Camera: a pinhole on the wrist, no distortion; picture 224 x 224 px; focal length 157.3 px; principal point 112.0 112.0 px. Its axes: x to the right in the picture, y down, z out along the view. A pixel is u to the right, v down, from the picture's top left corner.
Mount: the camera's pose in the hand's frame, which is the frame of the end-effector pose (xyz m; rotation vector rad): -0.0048 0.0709 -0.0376 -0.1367 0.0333 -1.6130
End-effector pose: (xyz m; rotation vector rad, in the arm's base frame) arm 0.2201 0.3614 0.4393 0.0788 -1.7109 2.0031
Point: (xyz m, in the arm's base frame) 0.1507 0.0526 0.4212
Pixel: 123.8 74.7
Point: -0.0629 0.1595 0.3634
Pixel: 53.2 172.5
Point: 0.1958 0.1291 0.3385
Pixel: 91.6 34.8
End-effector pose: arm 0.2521 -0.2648 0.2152 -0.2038 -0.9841 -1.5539
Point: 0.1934 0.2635 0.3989
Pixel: 124.2 15.9
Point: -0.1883 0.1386 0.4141
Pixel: 214.4 85.1
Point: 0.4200 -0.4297 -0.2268
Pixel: behind the camera
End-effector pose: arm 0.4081 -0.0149 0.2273 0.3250 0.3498 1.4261
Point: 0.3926 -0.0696 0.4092
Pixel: 114.0 45.8
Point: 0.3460 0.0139 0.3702
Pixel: 68.8 115.7
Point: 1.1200 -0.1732 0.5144
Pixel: outside the picture
